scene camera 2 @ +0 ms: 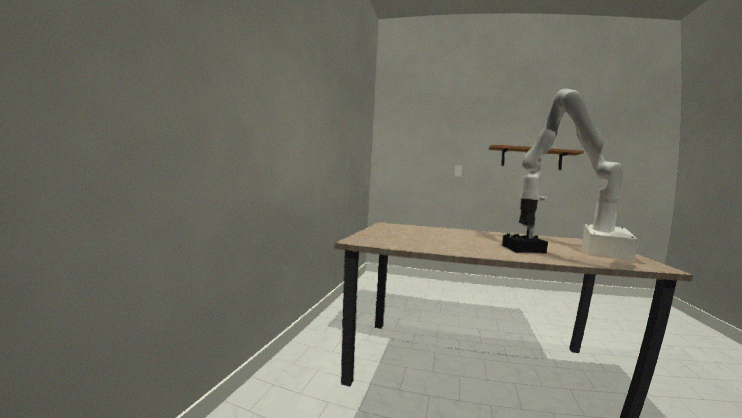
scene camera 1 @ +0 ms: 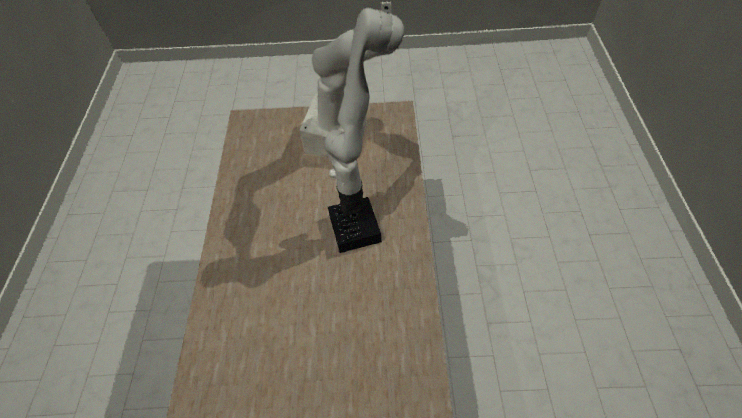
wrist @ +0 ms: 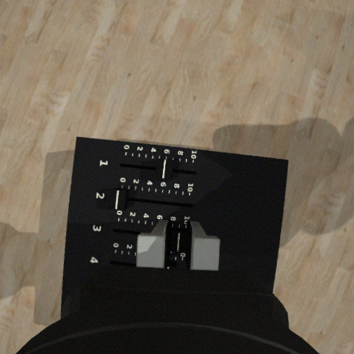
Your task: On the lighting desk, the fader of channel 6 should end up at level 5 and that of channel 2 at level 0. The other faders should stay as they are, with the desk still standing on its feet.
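Pixels of known places: gripper, fingertip midpoint: (scene camera 2: 529, 238) (scene camera 1: 353, 214); arm's base, link origin: (scene camera 2: 602, 229) (scene camera 1: 330, 122).
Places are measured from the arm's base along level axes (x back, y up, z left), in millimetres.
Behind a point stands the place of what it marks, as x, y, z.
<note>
The black lighting desk (scene camera 1: 369, 228) @(-462, -59, 61) (scene camera 2: 534, 246) @(-398, -83, 87) (wrist: 250, 200) stands flat on the table, under the arm. In the wrist view, the channel 2 fader (wrist: 117, 200) is at level 0 and the channel 1 fader (wrist: 164, 169) is near level 6. My gripper (scene camera 2: 529, 234) @(-396, -58, 17) (wrist: 178, 236) points down at the desk, its grey fingers close around a black fader knob (wrist: 178, 241) with a white line. The knob lines up with channel 3, at about level 9. The channel 4 knob does not show. Channel 6 is hidden under the gripper body.
The desk stands on the wooden table (scene camera 1: 311, 337) @(-770, -114, -176) (scene camera 2: 425, 241) @(-884, -114, -47), in front of the white robot base (scene camera 1: 313, 140) @(-47, -32, -73) (scene camera 2: 608, 243) @(-34, -50, 102). A brown shelf (scene camera 2: 511, 149) hangs on the back wall, behind the arm.
</note>
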